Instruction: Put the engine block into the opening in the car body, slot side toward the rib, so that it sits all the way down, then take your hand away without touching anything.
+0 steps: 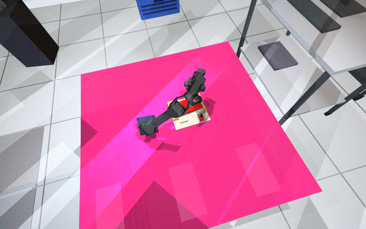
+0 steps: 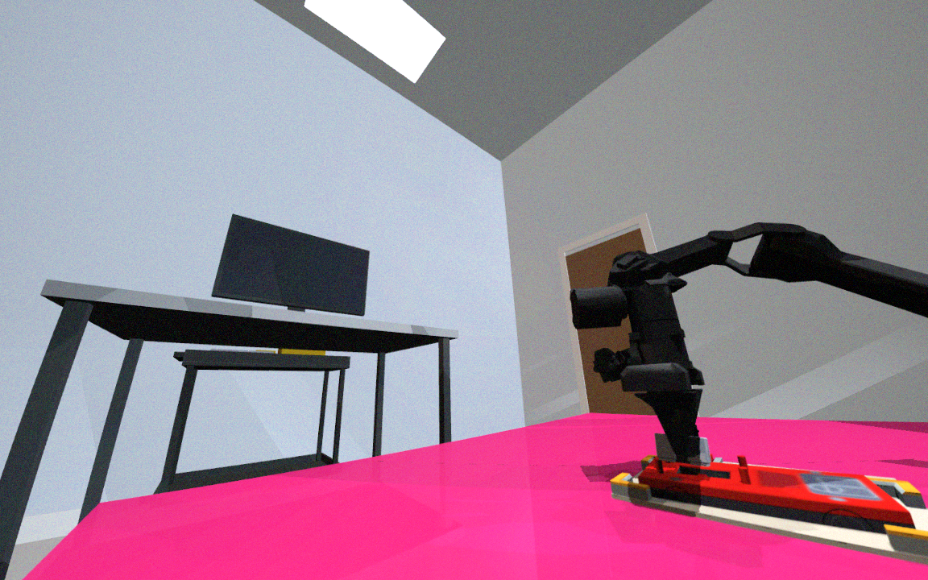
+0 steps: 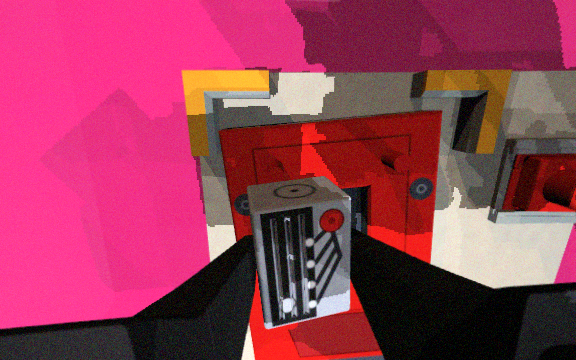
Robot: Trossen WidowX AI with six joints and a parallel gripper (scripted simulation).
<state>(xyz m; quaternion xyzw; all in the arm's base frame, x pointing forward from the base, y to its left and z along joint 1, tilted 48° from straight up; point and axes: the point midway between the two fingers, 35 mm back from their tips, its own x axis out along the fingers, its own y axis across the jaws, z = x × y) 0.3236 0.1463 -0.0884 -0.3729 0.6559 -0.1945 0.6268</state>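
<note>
My gripper tip is now 10 mm to the right of the grey engine block.
</note>
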